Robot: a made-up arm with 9 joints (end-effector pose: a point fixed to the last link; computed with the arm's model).
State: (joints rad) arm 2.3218 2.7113 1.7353 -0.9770 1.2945 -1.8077 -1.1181 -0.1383 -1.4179
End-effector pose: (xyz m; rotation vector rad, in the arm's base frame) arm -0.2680 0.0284 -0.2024 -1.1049 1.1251 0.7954
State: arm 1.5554 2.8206 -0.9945 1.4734 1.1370 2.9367 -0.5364 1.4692 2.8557
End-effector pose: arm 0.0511 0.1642 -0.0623 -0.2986 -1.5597 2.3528
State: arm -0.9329 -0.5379 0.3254 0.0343 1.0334 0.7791 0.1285 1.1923 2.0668
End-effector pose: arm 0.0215 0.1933 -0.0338 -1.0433 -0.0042 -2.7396
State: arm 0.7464 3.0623 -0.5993 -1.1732 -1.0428 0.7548 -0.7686 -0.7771 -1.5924
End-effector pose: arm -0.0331 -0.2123 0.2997 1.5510 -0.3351 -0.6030
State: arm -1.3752 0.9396 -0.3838 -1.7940 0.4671 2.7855 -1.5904 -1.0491 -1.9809
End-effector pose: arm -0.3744 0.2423 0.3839 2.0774 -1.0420 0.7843
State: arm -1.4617 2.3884 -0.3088 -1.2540 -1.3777 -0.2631 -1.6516 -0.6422 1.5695
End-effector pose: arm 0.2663 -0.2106 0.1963 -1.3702 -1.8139 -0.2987
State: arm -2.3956 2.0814 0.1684 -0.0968 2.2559 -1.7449 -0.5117 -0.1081 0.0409
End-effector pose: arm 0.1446 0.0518 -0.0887 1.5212 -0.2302 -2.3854
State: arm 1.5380 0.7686 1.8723 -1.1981 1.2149 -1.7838 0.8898 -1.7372 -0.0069
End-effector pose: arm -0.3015 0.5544 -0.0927 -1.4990 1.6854 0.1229
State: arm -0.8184 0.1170 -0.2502 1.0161 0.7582 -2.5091 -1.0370 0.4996 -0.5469
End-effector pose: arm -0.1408 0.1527 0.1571 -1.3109 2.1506 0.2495
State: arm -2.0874 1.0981 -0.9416 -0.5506 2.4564 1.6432 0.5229 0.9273 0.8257
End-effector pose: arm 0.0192 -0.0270 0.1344 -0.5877 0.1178 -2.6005
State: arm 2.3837 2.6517 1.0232 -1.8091 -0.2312 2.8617 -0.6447 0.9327 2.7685
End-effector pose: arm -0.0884 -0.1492 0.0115 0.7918 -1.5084 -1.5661
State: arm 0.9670 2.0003 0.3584 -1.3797 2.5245 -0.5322 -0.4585 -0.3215 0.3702
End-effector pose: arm -0.4127 -0.0379 -0.0615 -1.2304 0.8718 -2.0563
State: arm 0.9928 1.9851 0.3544 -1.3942 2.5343 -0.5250 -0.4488 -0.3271 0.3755
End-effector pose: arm -0.4076 -0.0320 -0.0759 -1.1781 0.8669 -2.0531
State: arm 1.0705 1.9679 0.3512 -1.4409 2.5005 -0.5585 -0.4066 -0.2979 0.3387
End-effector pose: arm -0.3880 -0.0308 -0.1072 -1.0510 0.7343 -2.1738
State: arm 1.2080 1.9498 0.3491 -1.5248 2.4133 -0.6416 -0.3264 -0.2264 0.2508
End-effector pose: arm -0.3475 -0.0341 -0.1495 -0.7996 0.4451 -2.4281
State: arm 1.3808 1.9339 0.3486 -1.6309 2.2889 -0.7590 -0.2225 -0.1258 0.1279
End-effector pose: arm -0.2928 -0.0375 -0.1843 -0.4046 0.0341 -2.7221
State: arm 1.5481 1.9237 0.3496 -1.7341 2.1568 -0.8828 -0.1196 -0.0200 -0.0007
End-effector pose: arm -0.2411 -0.0365 -0.2018 0.0610 -0.4210 -2.9269
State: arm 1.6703 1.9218 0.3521 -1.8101 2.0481 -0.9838 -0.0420 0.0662 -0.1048
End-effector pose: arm -0.2060 -0.0323 -0.2066 0.4446 -0.8135 -2.9953
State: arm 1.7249 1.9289 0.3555 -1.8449 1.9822 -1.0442 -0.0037 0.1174 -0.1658
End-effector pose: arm -0.1928 -0.0299 -0.2049 -0.5989 0.9921 2.8217
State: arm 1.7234 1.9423 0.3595 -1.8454 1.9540 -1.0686 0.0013 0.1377 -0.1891
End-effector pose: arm -0.1969 -0.0317 -0.2002 -0.6088 1.0563 2.7687
